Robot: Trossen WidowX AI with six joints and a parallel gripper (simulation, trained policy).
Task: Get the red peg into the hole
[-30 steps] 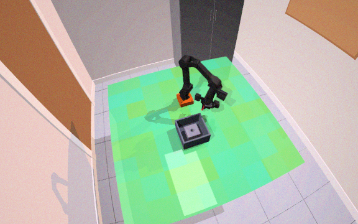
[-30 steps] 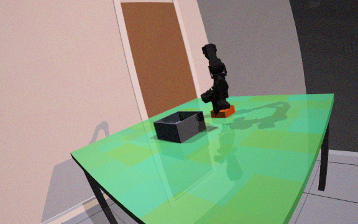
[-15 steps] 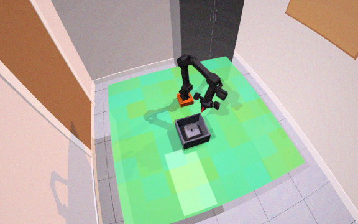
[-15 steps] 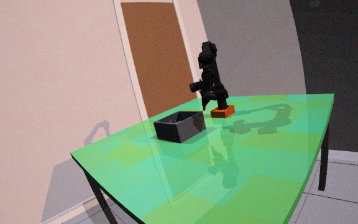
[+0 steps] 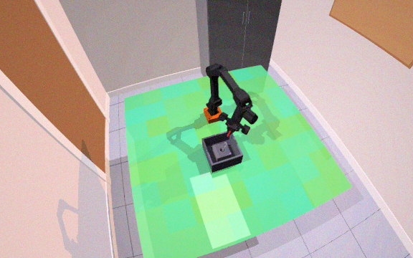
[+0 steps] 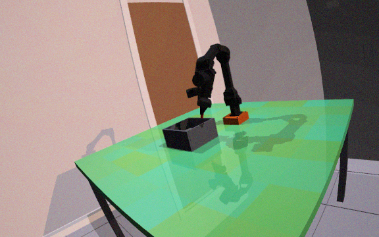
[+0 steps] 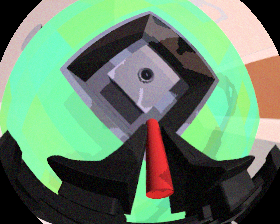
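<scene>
My gripper tip is now 3 cm short of the dark grey box, 7 cm to the left of it and 11 cm above it. From my gripper tip the other things lie so: red peg: 1 cm to the left, 2 cm above.
</scene>
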